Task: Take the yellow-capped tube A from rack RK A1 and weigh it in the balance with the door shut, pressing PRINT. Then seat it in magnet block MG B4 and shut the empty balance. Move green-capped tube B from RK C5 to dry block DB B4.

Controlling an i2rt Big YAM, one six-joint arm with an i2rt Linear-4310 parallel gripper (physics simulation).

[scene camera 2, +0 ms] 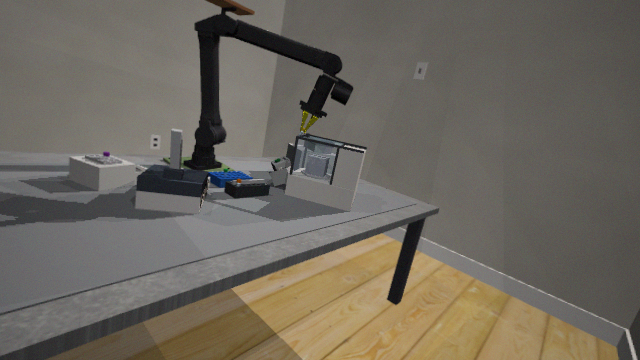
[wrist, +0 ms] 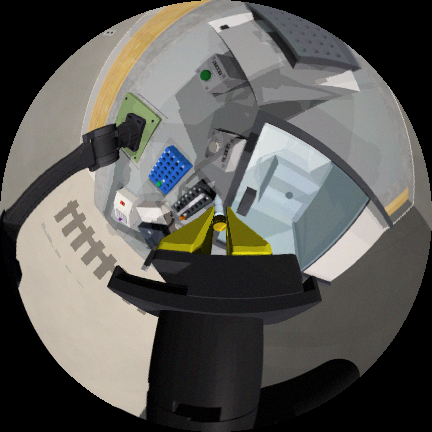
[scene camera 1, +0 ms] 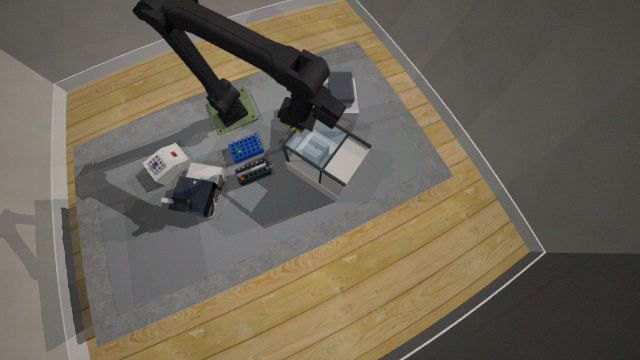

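My gripper (scene camera 2: 303,132) (wrist: 219,211) is shut on the yellow-capped tube A (wrist: 219,225), held just above the near-left top edge of the balance in the wrist view. The tube's clear body points down from the yellow fingertips. The balance (scene camera 1: 350,161) (scene camera 2: 320,192) (wrist: 332,257) is a white box with a dark-framed glass chamber; I cannot tell whether its door is shut. Green-capped tube B (scene camera 1: 238,149) (scene camera 2: 226,170) (wrist: 159,184) stands in the blue rack (scene camera 1: 246,148) (scene camera 2: 230,178) (wrist: 170,170). A black block (scene camera 1: 253,171) (scene camera 2: 247,190) (wrist: 194,201) with a silver bar and an orange-capped tube lies beside it.
A white device with a dark perforated top (scene camera 1: 341,86) (wrist: 315,35) stands behind the balance. A grey box with a green button (wrist: 205,75) and one with a pale knob (wrist: 216,146) stand nearby. A navy-lidded device (scene camera 1: 194,194) (scene camera 2: 172,181) and a white keypad box (scene camera 1: 166,161) (scene camera 2: 102,172) stand left.
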